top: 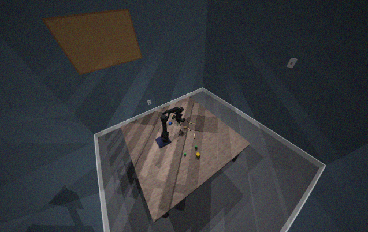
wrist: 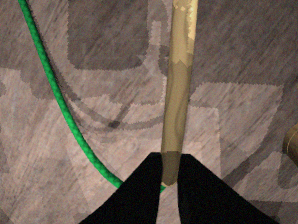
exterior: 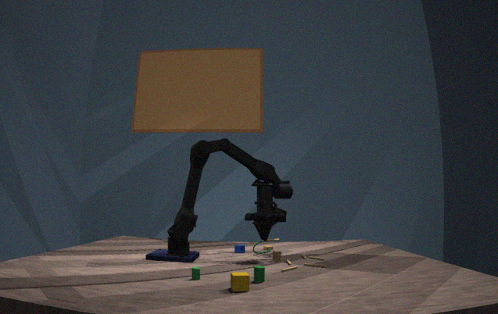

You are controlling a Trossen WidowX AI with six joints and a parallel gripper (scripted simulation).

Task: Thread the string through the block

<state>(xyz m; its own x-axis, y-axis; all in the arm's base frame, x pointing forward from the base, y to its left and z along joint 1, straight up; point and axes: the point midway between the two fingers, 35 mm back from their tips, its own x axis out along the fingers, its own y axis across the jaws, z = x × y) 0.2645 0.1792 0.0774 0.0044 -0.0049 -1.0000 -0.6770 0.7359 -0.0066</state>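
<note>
Right now my gripper tip is 1 cm short of the thin wooden stick and 1 cm to the right of it. Round my gripper tip: blue block: 11 cm behind, 9 cm to the left, 4 cm below; then tan wooden cylinder: 6 cm ahead, 9 cm to the right, 4 cm below; then round wooden button: 2 cm behind, 23 cm to the left, 5 cm below.
</note>
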